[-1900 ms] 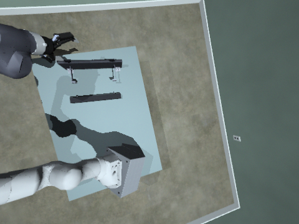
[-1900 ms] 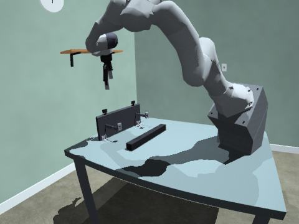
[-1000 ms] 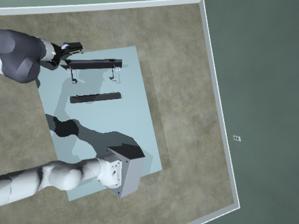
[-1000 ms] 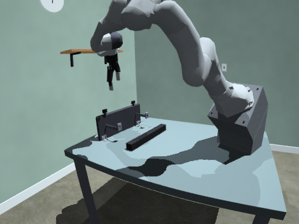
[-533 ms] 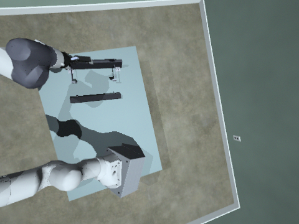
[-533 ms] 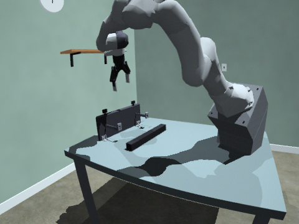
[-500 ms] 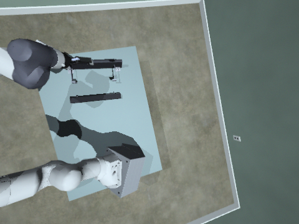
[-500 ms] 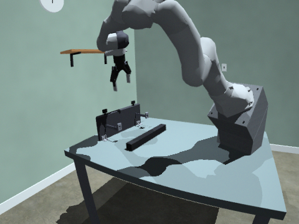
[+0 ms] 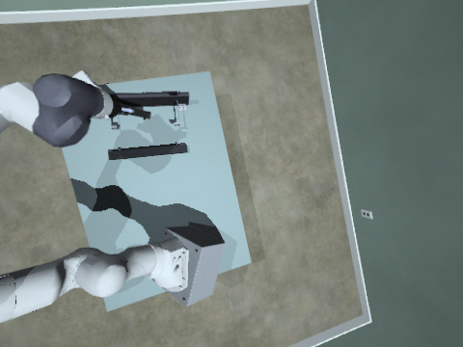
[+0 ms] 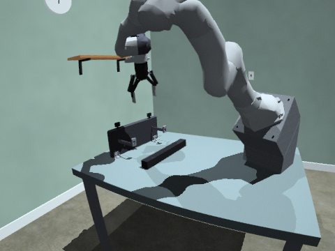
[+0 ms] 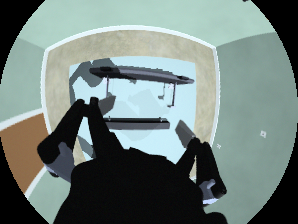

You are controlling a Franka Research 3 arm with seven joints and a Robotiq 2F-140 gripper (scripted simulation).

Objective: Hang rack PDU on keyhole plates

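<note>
Right now my hand is 320 mm above the rack PDU, 120 mm past it and 10 mm to the left of it. From my hand the other things lie so: dark mounting panel 260 mm below, 120 mm ahead, 20 mm to the right.
</note>
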